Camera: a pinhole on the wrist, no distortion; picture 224 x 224 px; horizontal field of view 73.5 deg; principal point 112.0 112.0 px. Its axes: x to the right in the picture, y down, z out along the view. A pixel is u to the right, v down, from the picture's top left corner.
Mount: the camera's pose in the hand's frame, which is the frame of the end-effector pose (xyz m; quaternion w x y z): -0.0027 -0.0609 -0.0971 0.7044 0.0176 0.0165 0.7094
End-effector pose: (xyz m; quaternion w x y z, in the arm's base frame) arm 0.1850 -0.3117 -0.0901 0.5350 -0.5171 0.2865 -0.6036
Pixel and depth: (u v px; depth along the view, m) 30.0 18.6 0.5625
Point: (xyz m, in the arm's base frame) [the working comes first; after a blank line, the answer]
In the camera's frame: -0.3075 -0.3503 0.5625

0.5135 -0.4770 0.4939
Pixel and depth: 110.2 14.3 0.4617
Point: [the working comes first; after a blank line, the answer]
In the camera's frame: -0.0055 -0.3007 0.4617

0.5220 -0.5236 0.1752
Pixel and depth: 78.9 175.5 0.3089
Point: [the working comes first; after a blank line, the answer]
In the camera's frame: -0.0682 0.1308 0.3089

0.3293 -0.1211 0.0552
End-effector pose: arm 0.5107 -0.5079 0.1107 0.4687 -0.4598 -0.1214 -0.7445
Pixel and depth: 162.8 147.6 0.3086
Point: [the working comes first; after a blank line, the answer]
In the camera's frame: 0.1045 0.0732 0.3086

0.6764 -0.3630 0.1684
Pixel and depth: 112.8 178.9 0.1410
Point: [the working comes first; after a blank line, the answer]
In the camera's frame: 0.0008 0.0629 0.1410

0.4963 -0.4126 0.1046
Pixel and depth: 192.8 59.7 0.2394
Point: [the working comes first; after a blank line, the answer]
In the camera's frame: 0.1290 -0.0835 0.2394

0.6323 -0.5132 0.2422
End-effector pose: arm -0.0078 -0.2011 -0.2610 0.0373 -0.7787 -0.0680 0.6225
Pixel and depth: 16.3 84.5 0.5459
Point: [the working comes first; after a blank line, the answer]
In the camera's frame: -0.3483 -0.1001 0.5459

-0.4365 0.2107 -0.4225
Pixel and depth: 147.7 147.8 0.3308
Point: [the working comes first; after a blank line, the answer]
In the camera's frame: 0.0787 0.0790 0.3308

-0.2523 -0.2341 -0.2523
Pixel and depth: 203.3 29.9 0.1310
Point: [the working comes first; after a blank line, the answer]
In the camera's frame: 0.0797 -0.0717 0.1310

-0.0202 -0.2095 -0.3425
